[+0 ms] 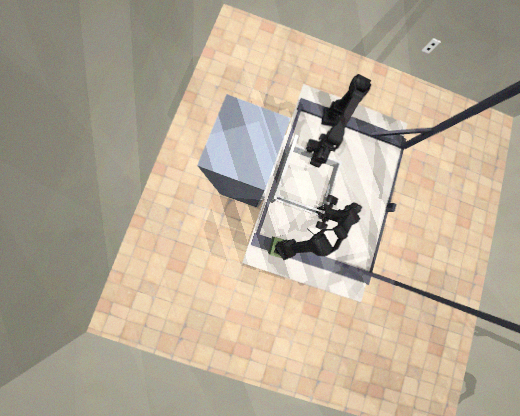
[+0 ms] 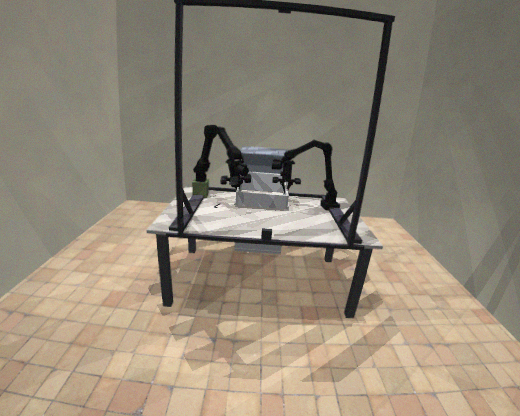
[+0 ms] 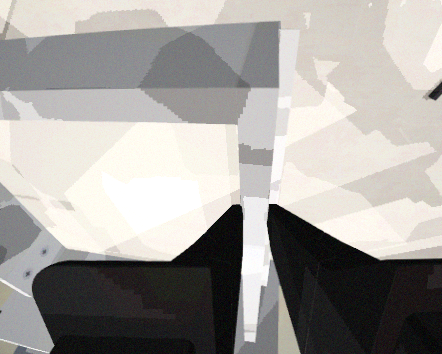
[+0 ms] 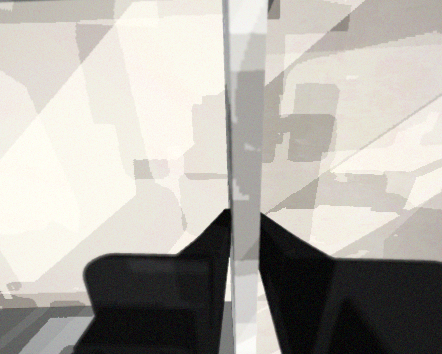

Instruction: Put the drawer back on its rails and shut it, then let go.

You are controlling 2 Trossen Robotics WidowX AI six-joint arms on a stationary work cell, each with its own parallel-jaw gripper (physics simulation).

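Places are measured from the left arm's base along level axes (x ahead, y left, z up), in centimetres.
Pixels of known places: left gripper, fingertip midpoint: (image 1: 316,209) (image 2: 238,189) (image 3: 254,213); right gripper, fingertip midpoint: (image 1: 315,155) (image 2: 285,192) (image 4: 239,214); left arm's base at its link origin: (image 1: 281,248) (image 2: 200,180); right arm's base at its link origin: (image 1: 331,115) (image 2: 330,202).
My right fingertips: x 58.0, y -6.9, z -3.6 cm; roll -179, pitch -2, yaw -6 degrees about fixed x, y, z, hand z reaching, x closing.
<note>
Ahead of a thing's pixels: the offset from my right fingertips to its top centre. "spot": to the spot under its first point. Level surfaces: height alone.
The drawer @(spot: dz -0.3, dx -11.2, dy -13.6 cm) (image 1: 332,179) (image 2: 262,200) is a pale grey open box, upright over the table, its grey end panel turned away from the cabinet. The blue-grey cabinet @(dz +21.1, dx -12.7, dy +39.6 cm) (image 1: 245,145) (image 2: 264,162) stands past the table's edge, beside the drawer's other end. My left gripper (image 1: 324,211) (image 2: 237,188) (image 3: 254,213) is shut on one side wall, near the end panel. My right gripper (image 1: 317,154) (image 2: 286,188) (image 4: 239,214) is shut on the opposite side wall. The rails do not show clearly, and I cannot tell whether the drawer touches them.
A green block (image 1: 276,246) (image 2: 200,188) is at the left arm's base. A small dark item @(dz -6.7, dx -43.7, dy -11.8 cm) (image 2: 217,205) (image 3: 436,90) lies on the table @(dz -7.2 cm) (image 1: 372,185) (image 2: 215,222) beside the drawer. Dark frame posts (image 2: 178,115) (image 2: 371,130) rise at the table's sides.
</note>
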